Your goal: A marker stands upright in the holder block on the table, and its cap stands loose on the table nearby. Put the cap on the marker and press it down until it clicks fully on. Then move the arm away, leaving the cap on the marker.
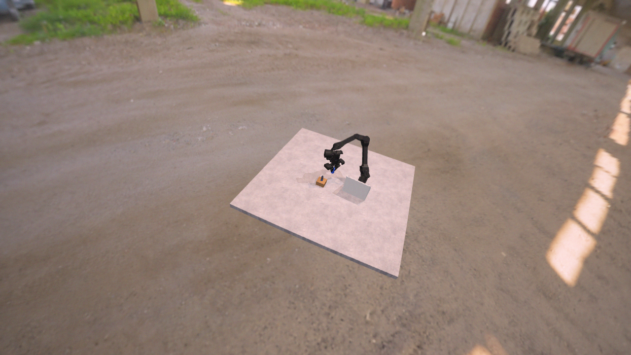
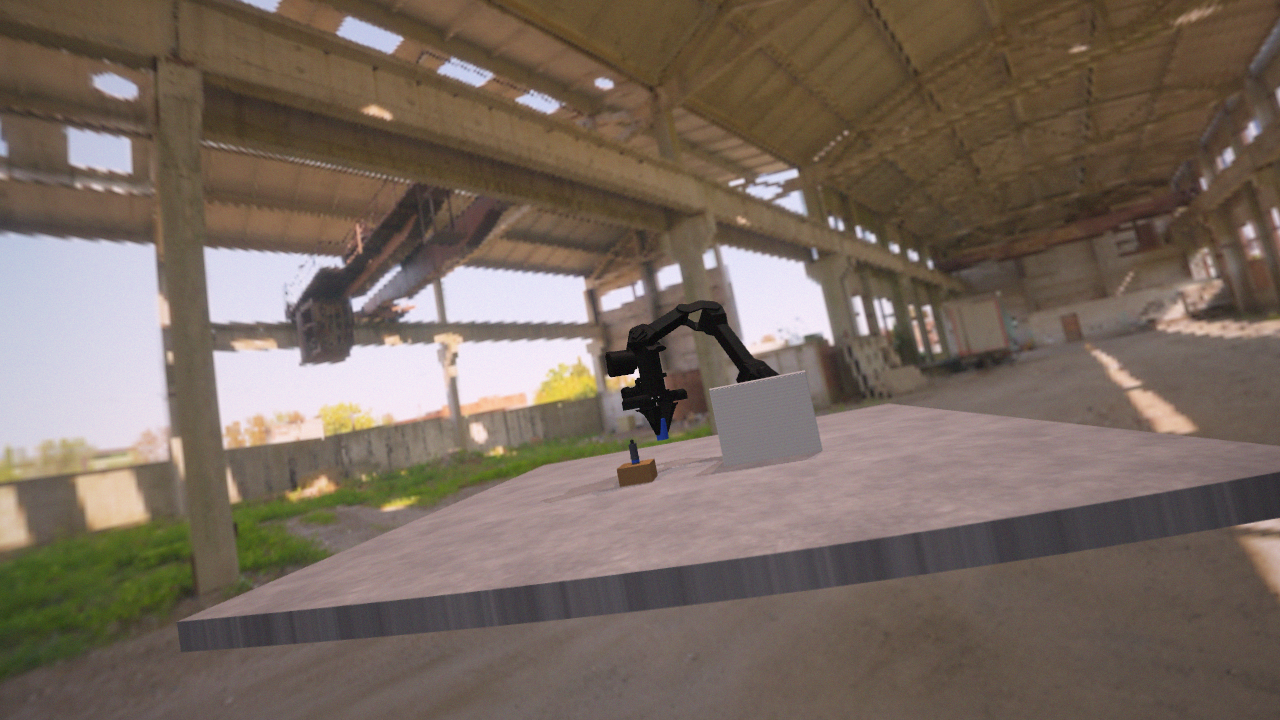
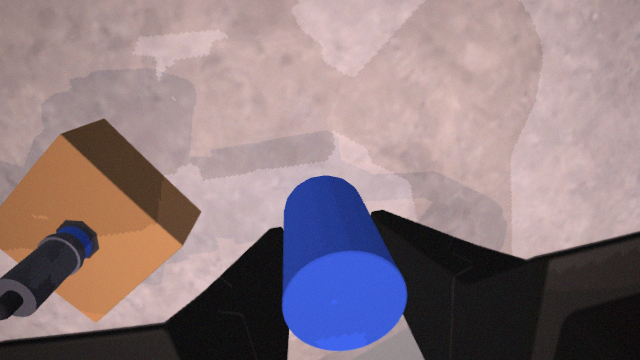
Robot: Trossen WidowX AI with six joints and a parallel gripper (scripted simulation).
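My gripper tip is 50 mm short of the holder block, 110 mm to the right of it and 70 mm above it. Also, from my gripper tip: blue cap 10 mm above.
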